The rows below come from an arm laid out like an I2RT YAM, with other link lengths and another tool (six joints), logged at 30 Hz.
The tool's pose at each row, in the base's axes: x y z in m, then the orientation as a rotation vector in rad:
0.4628 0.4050 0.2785 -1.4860 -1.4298 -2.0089
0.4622 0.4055 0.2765 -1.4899 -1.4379 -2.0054
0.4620 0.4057 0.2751 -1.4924 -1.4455 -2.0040
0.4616 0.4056 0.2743 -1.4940 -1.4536 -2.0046
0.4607 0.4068 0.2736 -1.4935 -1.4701 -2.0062
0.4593 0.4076 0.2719 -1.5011 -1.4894 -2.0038
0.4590 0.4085 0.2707 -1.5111 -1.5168 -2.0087
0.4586 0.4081 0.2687 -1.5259 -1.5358 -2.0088
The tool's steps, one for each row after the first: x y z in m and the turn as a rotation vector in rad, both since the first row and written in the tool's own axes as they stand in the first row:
-0.0012 -0.0017 0.0001 0.0030 -0.0054 -0.0035
-0.0023 -0.0027 0.0001 0.0049 -0.0097 -0.0078
-0.0028 -0.0034 -0.0002 0.0059 -0.0133 -0.0135
-0.0026 -0.0050 0.0003 0.0089 -0.0182 -0.0255
-0.0031 -0.0073 0.0001 0.0124 -0.0297 -0.0371
-0.0037 -0.0086 0.0007 0.0119 -0.0453 -0.0580
-0.0053 -0.0097 0.0002 0.0109 -0.0617 -0.0707

